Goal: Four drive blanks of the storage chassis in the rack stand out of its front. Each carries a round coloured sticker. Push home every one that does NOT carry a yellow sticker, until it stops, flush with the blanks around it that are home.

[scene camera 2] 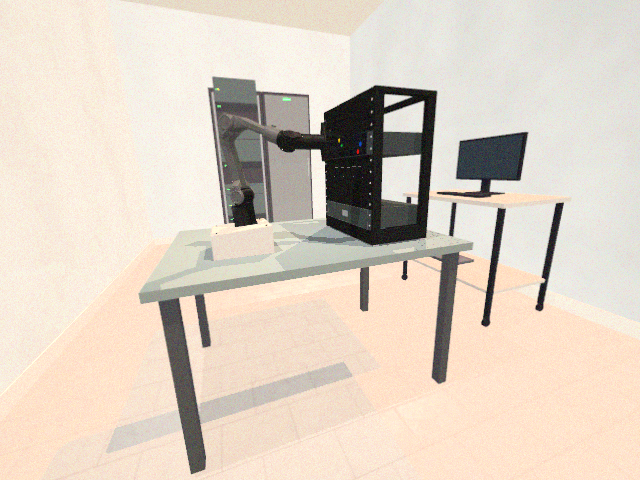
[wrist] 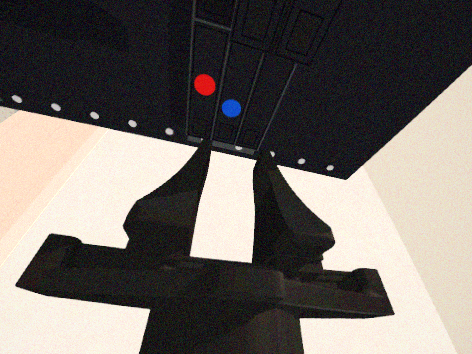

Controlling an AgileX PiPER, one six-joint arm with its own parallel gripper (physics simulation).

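Note:
The storage chassis [scene camera 2: 401,143] sits in the upper part of the black rack [scene camera 2: 431,165]. In the scene view the blank with the yellow sticker [scene camera 2: 338,140] and the blank with the green sticker [scene camera 2: 341,145] are near the gripper. The blank with the blue sticker [scene camera 2: 360,144] [wrist: 231,108] and the blank with the red sticker [scene camera 2: 357,151] [wrist: 204,84] are side by side in the wrist view. How far each stands out cannot be told. My gripper [wrist: 234,155] is open and empty, its tips near the lower ends of these blanks. Its fingers blend into the dark rack in the scene view.
The rack stands on the grey-green table [scene camera 2: 170,276], beside the arm's white base block [scene camera 2: 242,243]. A lower grey unit [scene camera 2: 356,212] is in the rack. A side table [scene camera 2: 537,200] with a monitor [scene camera 2: 491,157] is at the right; a tall cabinet [scene camera 2: 286,155] is behind.

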